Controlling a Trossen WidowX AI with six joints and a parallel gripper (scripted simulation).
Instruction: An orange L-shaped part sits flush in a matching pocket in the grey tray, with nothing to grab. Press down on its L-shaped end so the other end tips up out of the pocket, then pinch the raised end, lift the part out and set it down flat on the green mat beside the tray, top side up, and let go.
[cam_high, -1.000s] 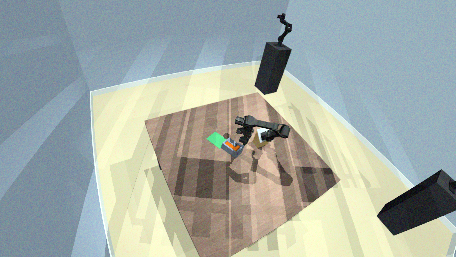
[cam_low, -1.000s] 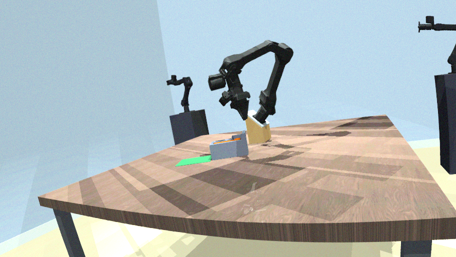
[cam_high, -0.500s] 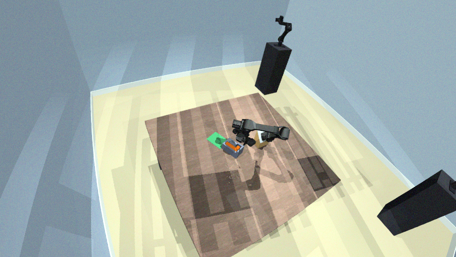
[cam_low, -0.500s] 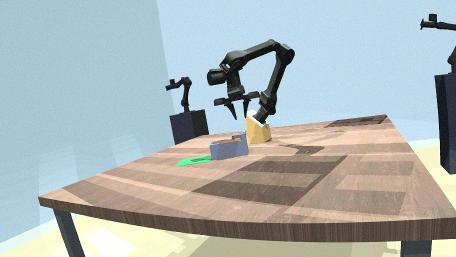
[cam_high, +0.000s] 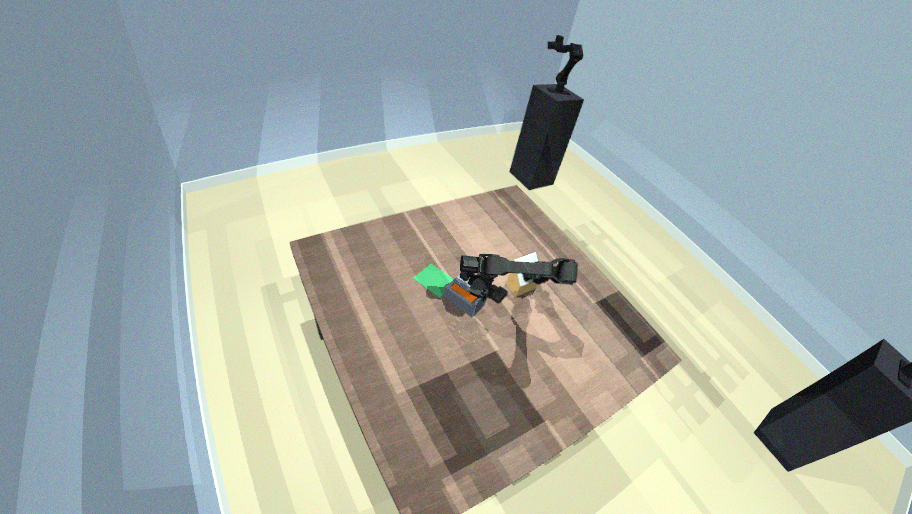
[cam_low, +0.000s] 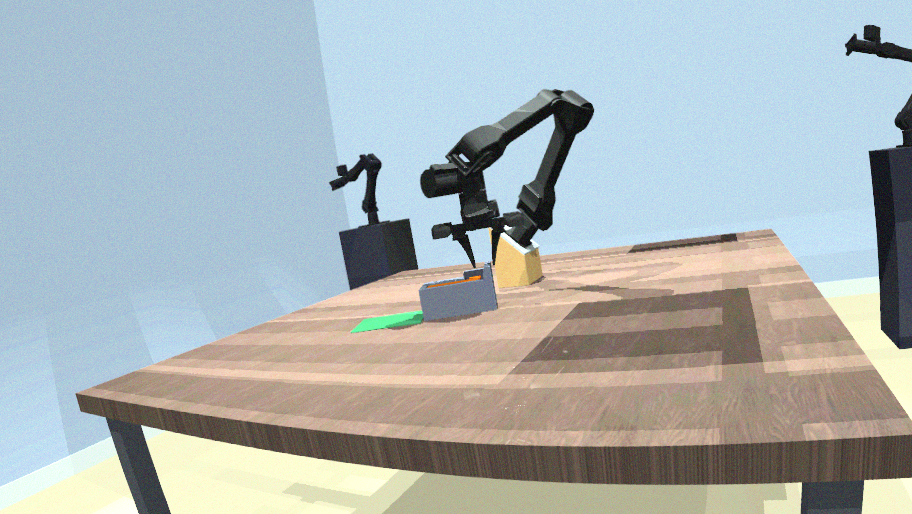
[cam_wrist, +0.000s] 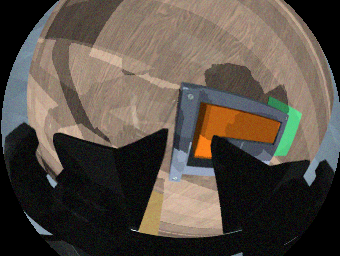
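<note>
Now: gripper tip 1 cm short of the orange L-shaped part, 5 cm to the left of it and 4 cm above it. The rest, counted from my gripper tip: green mat (7 cm ahead, 21 cm to the right, 10 cm below).
</note>
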